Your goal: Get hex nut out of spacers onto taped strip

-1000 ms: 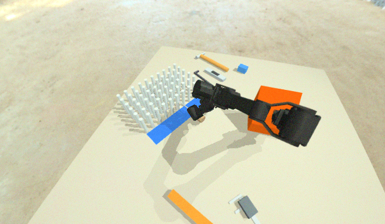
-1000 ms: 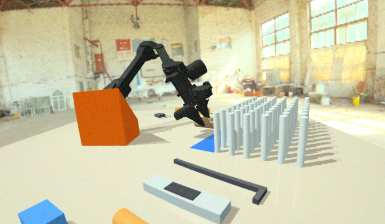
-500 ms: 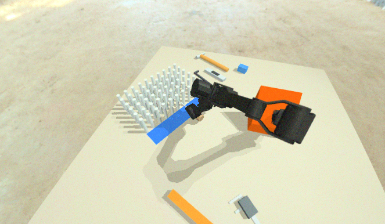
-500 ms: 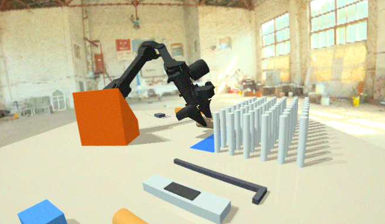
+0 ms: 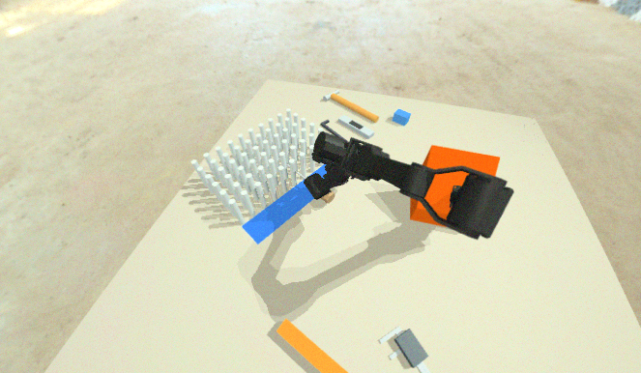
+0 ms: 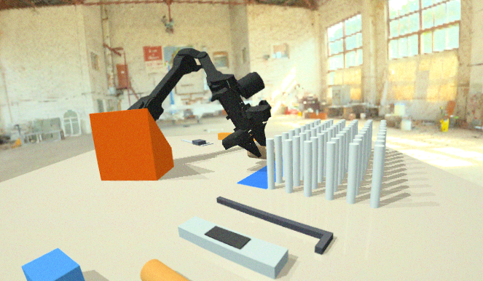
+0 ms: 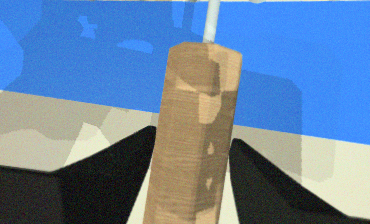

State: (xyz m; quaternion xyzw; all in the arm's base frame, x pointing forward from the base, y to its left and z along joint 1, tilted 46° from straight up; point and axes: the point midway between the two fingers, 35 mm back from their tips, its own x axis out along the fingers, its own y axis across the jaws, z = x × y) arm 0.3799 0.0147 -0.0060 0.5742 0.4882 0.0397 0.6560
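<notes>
Now: the blue taped strip 6 cm ahead of my gripper tip, 1 cm to the left of it and 4 cm below it. The rest, counted from my gripper tip: blue cube (25 cm behind, 47 cm to the right, 2 cm below); orange bar (9 cm behind, 42 cm to the left, 2 cm below); grey block (7 cm behind, 37 cm to the right, 2 cm below).
</notes>
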